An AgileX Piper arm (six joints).
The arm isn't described. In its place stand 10 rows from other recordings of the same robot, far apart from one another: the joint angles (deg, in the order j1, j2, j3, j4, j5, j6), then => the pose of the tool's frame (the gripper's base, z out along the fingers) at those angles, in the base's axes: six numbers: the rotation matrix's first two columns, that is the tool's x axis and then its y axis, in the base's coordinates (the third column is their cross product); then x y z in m.
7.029, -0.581, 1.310, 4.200, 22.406, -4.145 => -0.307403, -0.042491, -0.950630, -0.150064, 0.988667, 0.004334, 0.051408, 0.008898, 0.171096
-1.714, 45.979, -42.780, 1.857, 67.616, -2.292 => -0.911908, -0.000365, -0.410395, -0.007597, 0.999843, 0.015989, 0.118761, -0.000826, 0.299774
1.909, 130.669, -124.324, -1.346, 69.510, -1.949 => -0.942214, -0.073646, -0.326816, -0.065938, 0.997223, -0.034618, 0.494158, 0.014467, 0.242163
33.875, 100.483, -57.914, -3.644, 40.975, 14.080 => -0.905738, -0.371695, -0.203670, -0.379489, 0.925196, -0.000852, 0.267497, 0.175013, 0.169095
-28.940, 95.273, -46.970, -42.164, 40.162, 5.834 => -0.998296, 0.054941, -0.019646, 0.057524, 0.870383, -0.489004, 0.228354, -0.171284, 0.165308
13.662, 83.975, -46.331, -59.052, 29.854, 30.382 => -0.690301, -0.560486, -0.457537, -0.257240, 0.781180, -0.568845, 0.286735, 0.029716, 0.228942
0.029, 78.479, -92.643, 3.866, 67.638, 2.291 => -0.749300, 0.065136, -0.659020, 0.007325, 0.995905, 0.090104, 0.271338, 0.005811, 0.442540
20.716, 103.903, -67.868, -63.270, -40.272, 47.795 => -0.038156, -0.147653, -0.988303, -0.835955, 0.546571, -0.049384, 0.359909, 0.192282, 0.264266
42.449, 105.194, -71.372, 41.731, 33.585, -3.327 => -0.935945, -0.164563, -0.311330, -0.321739, 0.758999, 0.566043, 0.265056, 0.287856, 0.214309
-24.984, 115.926, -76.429, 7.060, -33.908, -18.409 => -0.117249, -0.184346, -0.975843, 0.469252, 0.855724, -0.218035, 0.421641, -0.203355, 0.234928
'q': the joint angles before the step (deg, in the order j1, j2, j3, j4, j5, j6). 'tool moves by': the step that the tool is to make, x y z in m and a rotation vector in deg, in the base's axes. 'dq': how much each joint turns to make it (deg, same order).
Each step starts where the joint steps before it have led.
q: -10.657, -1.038, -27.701, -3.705, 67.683, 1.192
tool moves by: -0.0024, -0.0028, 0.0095, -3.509, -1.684, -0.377
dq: 0.008, 0.260, -1.663, -2.226, -1.020, -1.493
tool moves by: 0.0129, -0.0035, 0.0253, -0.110, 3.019, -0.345
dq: 0.021, 8.072, -5.077, -0.731, -0.056, -0.064
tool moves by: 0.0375, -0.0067, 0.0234, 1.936, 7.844, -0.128
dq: -0.085, 13.970, -5.608, 0.255, -0.265, 0.306
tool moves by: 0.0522, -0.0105, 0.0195, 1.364, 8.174, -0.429
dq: 0.096, 15.828, -7.250, -0.543, -0.239, 0.511
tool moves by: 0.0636, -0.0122, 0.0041, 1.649, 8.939, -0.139
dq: -0.059, 16.638, -7.840, -0.061, 0.298, 0.040
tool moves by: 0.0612, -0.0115, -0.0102, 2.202, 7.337, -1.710
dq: 0.028, 14.913, -7.720, -0.016, 0.639, 1.861
